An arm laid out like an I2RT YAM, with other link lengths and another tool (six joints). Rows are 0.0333 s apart.
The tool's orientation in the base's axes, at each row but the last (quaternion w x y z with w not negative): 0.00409, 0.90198, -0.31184, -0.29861; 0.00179, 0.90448, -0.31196, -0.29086; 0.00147, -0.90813, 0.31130, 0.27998; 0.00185, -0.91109, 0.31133, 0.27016; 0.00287, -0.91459, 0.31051, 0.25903; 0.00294, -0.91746, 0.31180, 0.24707; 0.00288, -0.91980, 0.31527, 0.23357; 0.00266, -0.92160, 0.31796, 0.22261
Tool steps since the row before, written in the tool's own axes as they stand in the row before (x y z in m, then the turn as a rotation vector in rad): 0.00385, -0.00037, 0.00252, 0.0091, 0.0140, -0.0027; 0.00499, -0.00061, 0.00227, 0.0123, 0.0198, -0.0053; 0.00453, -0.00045, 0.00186, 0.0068, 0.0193, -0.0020; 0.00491, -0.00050, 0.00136, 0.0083, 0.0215, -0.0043; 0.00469, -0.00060, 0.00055, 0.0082, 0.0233, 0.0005; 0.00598, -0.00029, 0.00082, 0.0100, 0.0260, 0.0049; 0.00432, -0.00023, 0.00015, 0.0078, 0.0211, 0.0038; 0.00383, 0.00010, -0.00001, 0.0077, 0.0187, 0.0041
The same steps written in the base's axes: 0.00126, -0.00143, -0.00421, -0.0007, -0.0169, 0.0001; 0.00232, -0.00193, -0.00462, -0.0005, -0.0238, 0.0016; 0.00225, -0.00187, -0.00395, -0.0055, -0.0198, 0.0015; 0.00286, -0.00214, -0.00367, -0.0046, -0.0228, 0.0031; 0.00324, -0.00208, -0.00280, -0.0080, -0.0234, -0.0007; 0.00388, -0.00305, -0.00348, -0.0103, -0.0259, -0.0050; 0.00306, -0.00229, -0.00203, -0.0085, -0.0208, -0.0038; 0.00262, -0.00232, -0.00156, -0.0073, -0.0188, -0.0043
